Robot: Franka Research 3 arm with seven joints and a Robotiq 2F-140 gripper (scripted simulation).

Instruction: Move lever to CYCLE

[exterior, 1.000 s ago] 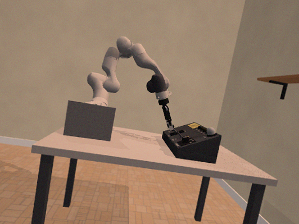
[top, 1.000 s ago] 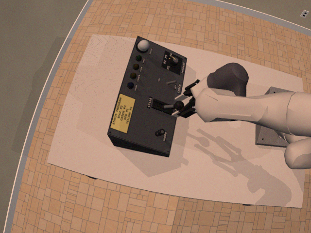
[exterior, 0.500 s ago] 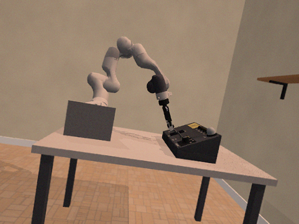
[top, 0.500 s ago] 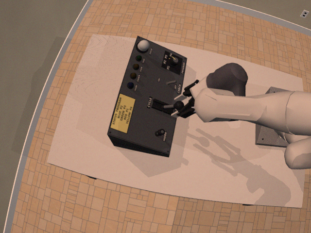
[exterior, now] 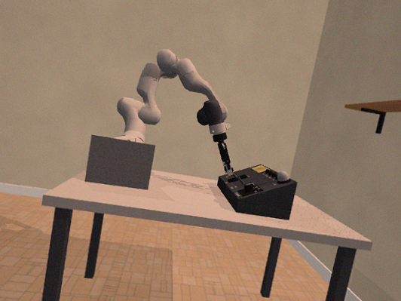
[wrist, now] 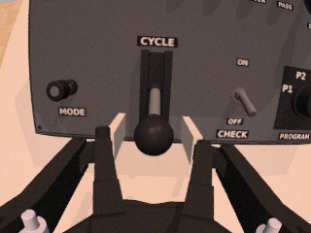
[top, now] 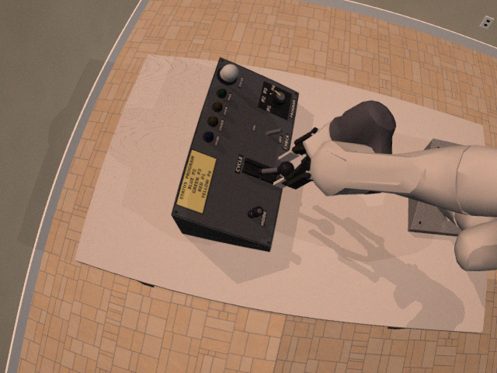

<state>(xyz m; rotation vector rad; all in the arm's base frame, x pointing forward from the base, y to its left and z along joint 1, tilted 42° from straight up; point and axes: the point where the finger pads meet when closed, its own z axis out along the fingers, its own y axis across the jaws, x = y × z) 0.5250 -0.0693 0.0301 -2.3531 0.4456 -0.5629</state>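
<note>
The dark console lies 8 cm to the right of my hand, 8 cm ahead of it and 5 cm below it. Round my hand: mode knob: 11 cm to the left, 7 cm ahead, 3 cm below; then check toggle: 13 cm to the right, 3 cm below, 3 cm ahead; then program dial: 25 cm to the right, 3 cm below, 3 cm ahead.
</note>
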